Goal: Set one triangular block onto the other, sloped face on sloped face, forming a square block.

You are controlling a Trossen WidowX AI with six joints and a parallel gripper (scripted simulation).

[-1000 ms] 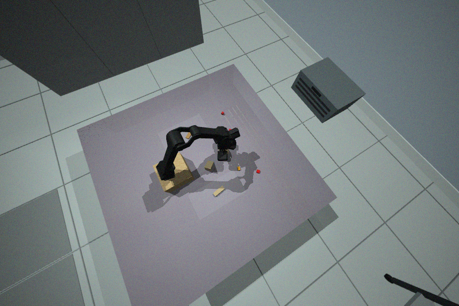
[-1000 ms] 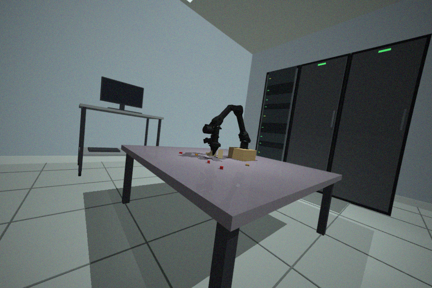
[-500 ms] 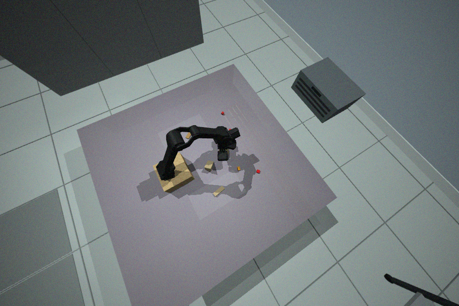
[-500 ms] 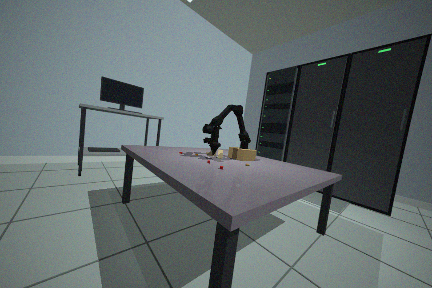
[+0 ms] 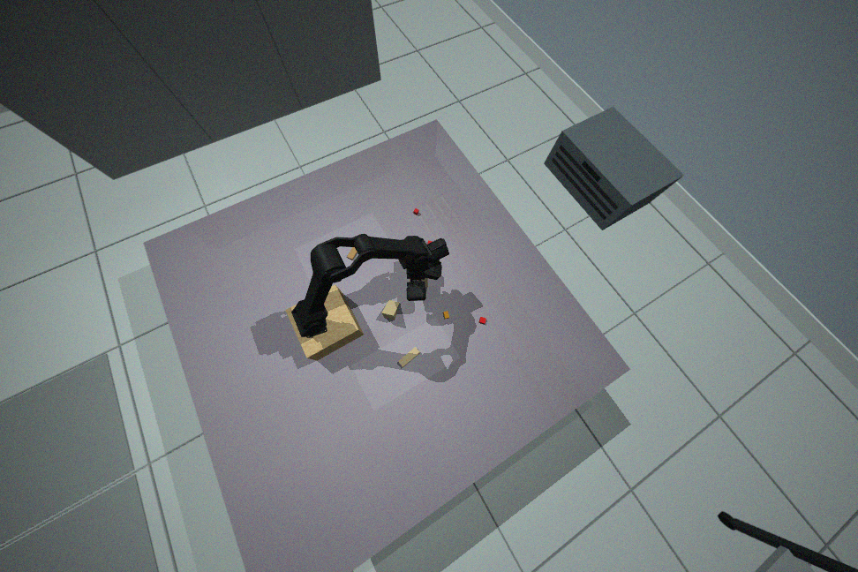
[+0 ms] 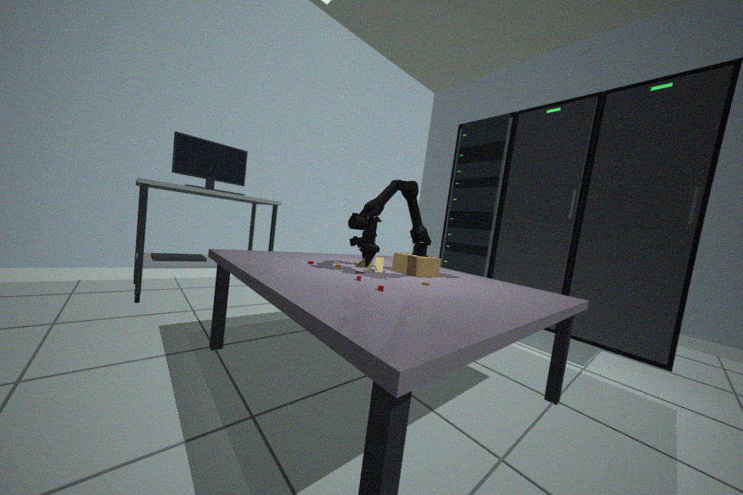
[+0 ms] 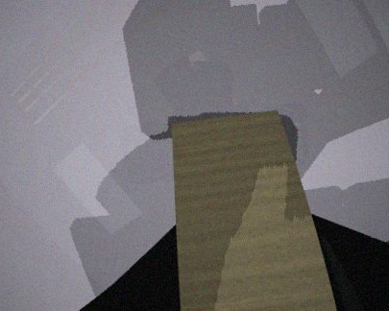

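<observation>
Right now my gripper tip is 10 mm below the tan triangular block and 10 mm past it. From my gripper tip the other things lie so: tan wooden triangular block (120 mm behind, 80 mm to the right, 20 mm below); then orange cube (150 mm to the right, 60 mm ahead, 30 mm below); then thin tan bar (240 mm to the right, 110 mm behind, 30 mm below).
</observation>
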